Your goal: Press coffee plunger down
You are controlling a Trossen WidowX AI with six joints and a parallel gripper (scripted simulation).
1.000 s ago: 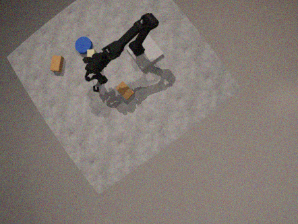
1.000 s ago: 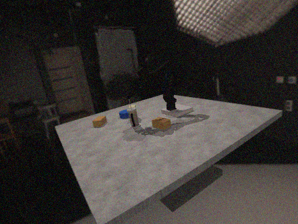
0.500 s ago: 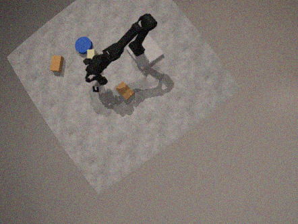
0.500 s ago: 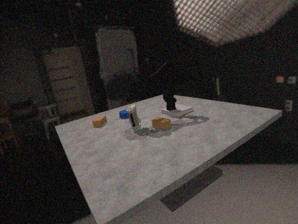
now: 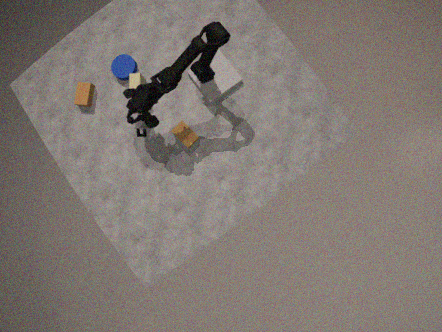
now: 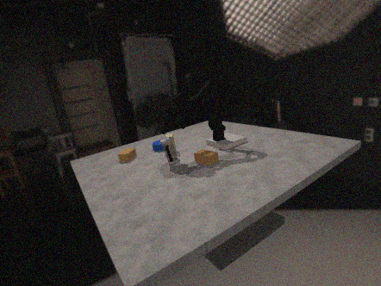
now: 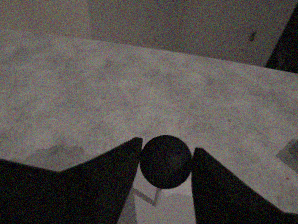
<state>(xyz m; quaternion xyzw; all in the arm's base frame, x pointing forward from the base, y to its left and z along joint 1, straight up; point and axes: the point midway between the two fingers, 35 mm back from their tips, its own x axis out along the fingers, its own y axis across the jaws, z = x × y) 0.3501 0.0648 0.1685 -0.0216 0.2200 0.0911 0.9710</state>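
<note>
My gripper tip is 10 mm past the coffee press, 10 mm to the right of it and 90 mm above it. Also, from my gripper tip: blue cylinder 50 mm behind, 300 mm to the right, 160 mm below.
</note>
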